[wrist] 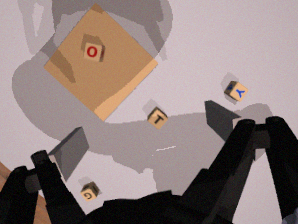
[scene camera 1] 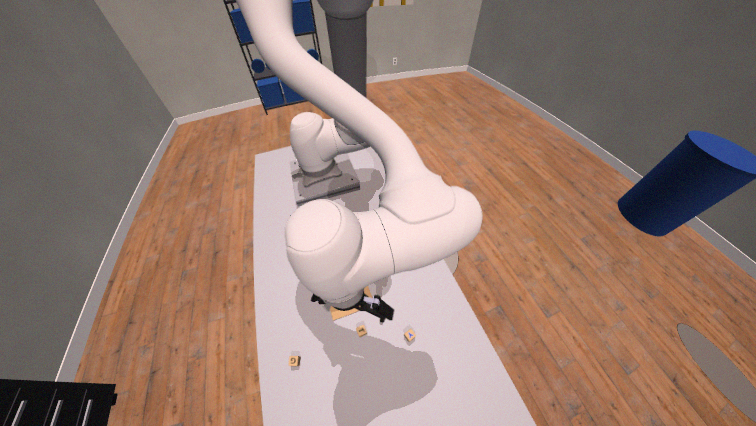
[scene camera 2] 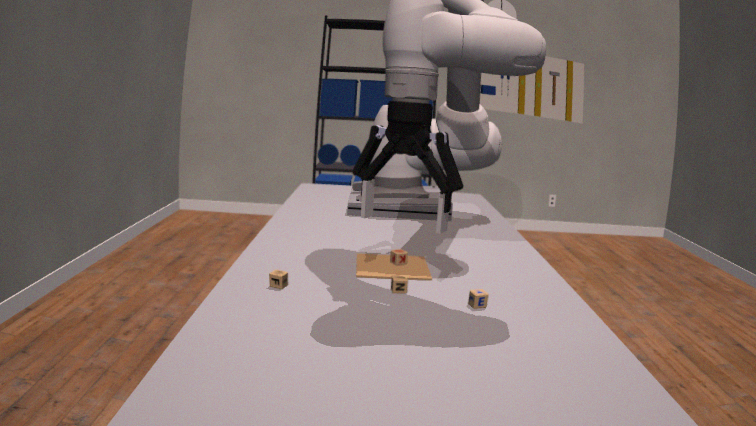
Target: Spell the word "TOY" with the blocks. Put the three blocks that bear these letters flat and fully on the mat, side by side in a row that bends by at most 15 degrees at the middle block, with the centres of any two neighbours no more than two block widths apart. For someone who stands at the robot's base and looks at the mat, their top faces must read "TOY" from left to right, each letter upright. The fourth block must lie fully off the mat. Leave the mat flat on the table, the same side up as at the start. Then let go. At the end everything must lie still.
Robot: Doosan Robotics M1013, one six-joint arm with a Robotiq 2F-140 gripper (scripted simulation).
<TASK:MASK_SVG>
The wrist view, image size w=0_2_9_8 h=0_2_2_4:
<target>my gripper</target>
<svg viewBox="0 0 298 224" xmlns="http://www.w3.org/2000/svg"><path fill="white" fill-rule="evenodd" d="M298 139L286 121L279 116L267 117L264 124L255 125L254 120L242 119L241 116L212 100L204 101L207 124L226 142L209 169L202 168L182 196L172 196L172 191L167 190L139 199L106 200L102 207L86 215L64 184L89 149L83 127L77 127L48 154L46 150L40 150L32 154L31 160L35 168L28 170L26 166L19 166L10 173L0 192L0 224L33 224L38 194L41 189L46 201L45 206L51 224L234 224L232 223L234 213L242 195L253 159L255 161L255 149L265 149L283 220L282 224L298 224Z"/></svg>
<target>tan mat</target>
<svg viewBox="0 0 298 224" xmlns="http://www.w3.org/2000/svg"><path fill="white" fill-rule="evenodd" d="M95 3L44 66L44 69L104 121L154 69L158 62ZM86 41L105 47L103 62L90 61L83 58Z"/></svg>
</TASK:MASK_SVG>
